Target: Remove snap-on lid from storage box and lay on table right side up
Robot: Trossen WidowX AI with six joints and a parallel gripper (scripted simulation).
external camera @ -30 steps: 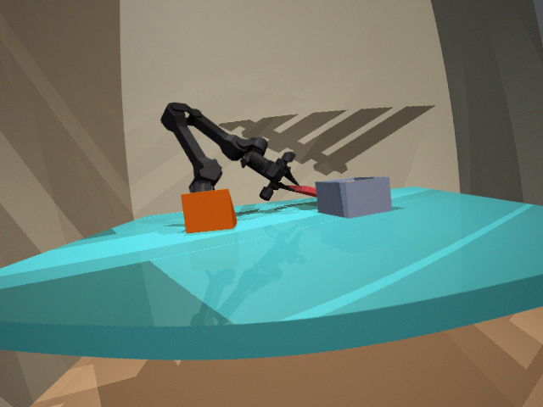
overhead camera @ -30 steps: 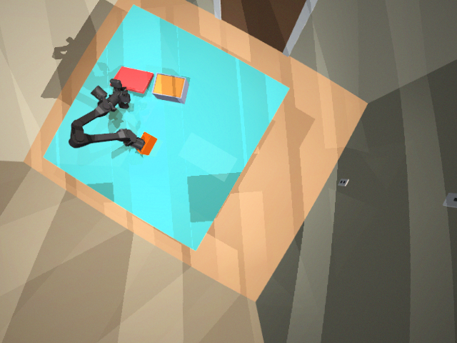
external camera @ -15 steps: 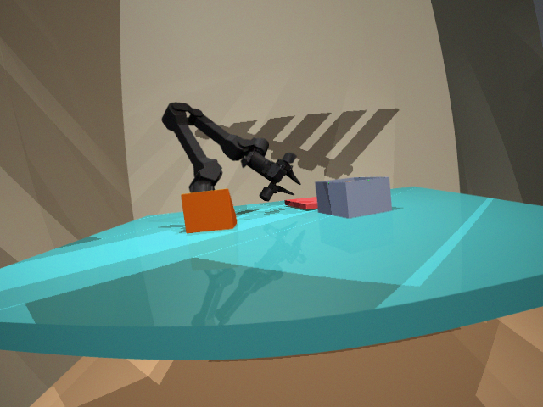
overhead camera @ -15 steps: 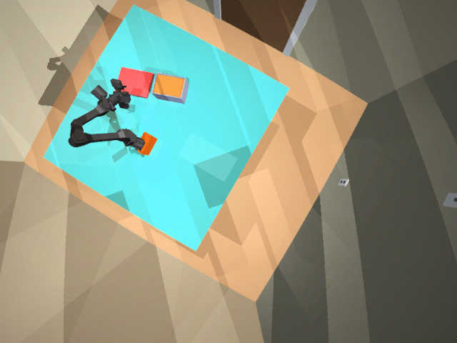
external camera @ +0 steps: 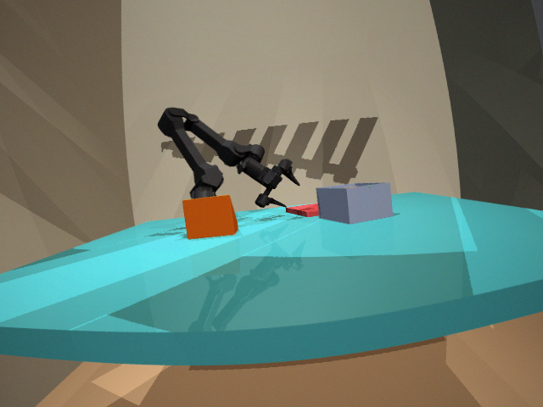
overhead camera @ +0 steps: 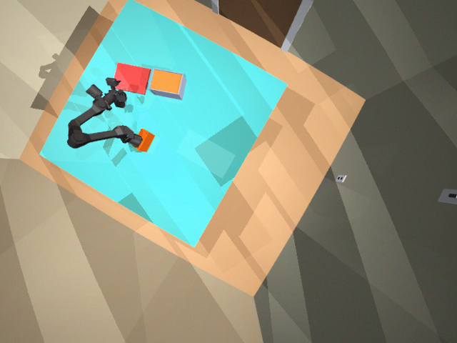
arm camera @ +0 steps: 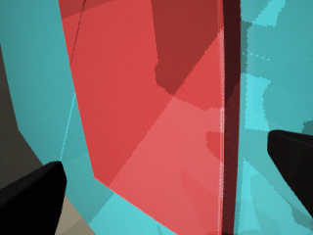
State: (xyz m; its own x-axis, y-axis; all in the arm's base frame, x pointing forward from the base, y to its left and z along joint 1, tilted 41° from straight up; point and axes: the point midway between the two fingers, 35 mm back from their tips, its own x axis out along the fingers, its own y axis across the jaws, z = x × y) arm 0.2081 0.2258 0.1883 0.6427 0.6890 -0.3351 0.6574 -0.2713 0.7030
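Right now my gripper tip is 90 mm short of the lid, 50 mm above it and 30 mm to the right of it. Also, from my gripper tip: grey storage box 230 mm to the right, 190 mm ahead, 20 mm below.
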